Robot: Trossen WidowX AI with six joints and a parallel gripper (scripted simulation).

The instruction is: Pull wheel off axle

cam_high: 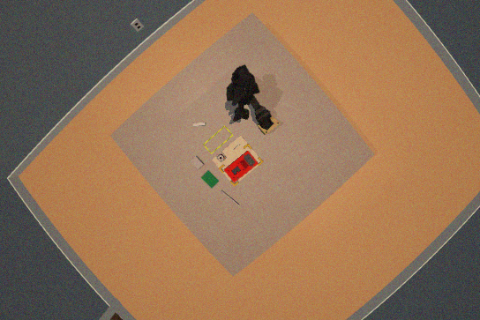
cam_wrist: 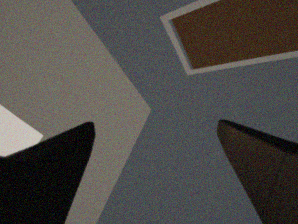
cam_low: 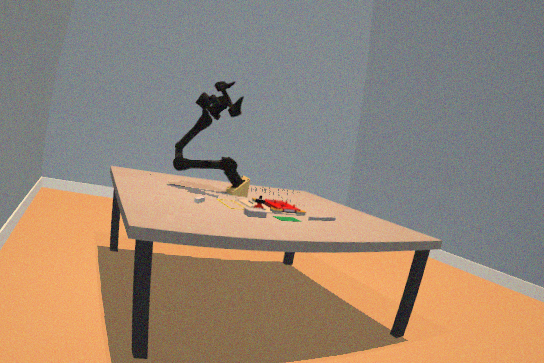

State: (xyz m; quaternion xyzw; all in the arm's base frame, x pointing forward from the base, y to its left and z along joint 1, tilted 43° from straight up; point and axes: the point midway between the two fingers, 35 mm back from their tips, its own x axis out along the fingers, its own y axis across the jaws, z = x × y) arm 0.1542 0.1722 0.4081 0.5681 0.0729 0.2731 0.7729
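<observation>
Now: gripper tip 220 mm short of the wheel, 90 mm to the right of it and 470 mm above it. From my gripper tip the other things lie so: axle 220 mm ahead, 90 mm to the left, 470 mm below; then thin dark rod 370 mm ahead, 320 mm to the left, 500 mm below; then green tile 380 mm ahead, 140 mm to the left, 500 mm below.
</observation>
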